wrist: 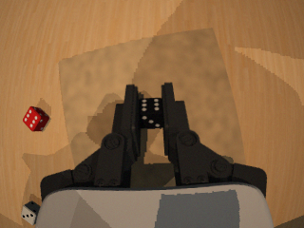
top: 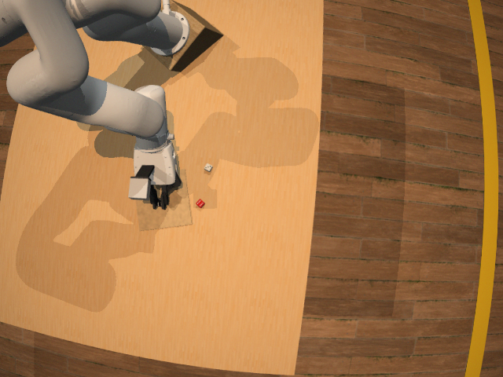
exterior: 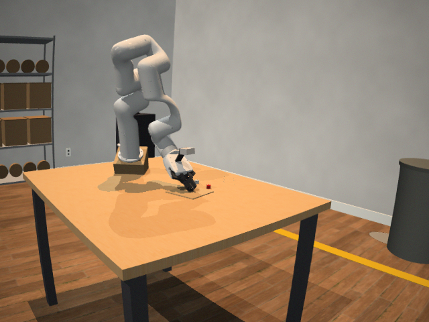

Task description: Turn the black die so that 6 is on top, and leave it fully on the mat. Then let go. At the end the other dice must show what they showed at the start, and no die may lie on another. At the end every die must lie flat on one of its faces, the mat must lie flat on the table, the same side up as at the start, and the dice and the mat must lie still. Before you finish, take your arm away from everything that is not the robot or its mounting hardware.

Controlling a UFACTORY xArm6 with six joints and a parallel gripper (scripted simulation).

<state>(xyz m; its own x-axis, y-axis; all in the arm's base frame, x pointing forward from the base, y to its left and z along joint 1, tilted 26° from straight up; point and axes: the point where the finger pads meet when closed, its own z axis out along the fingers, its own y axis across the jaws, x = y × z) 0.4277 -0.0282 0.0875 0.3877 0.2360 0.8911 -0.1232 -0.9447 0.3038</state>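
Right now the black die is 1 cm below my hand and 1 cm ahead of it. The rest, counted from my hand: tan mat (3 cm below); then red die (10 cm to the left, 2 cm below, 2 cm ahead); then white die (13 cm to the left, 7 cm behind, 2 cm below).
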